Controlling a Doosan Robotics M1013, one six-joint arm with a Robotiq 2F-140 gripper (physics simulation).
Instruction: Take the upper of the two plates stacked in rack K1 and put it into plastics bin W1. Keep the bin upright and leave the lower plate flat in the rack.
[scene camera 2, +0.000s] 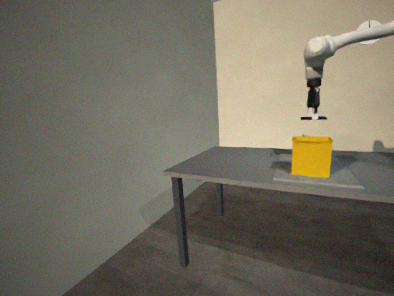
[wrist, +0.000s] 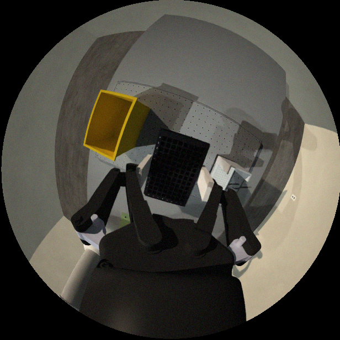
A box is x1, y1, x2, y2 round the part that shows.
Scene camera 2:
yellow plastics bin W1: [291, 136, 333, 177]
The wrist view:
my gripper: [71, 154, 260, 337]
yellow plastics bin W1: [83, 89, 149, 160]
black gridded plate: [144, 127, 209, 205]
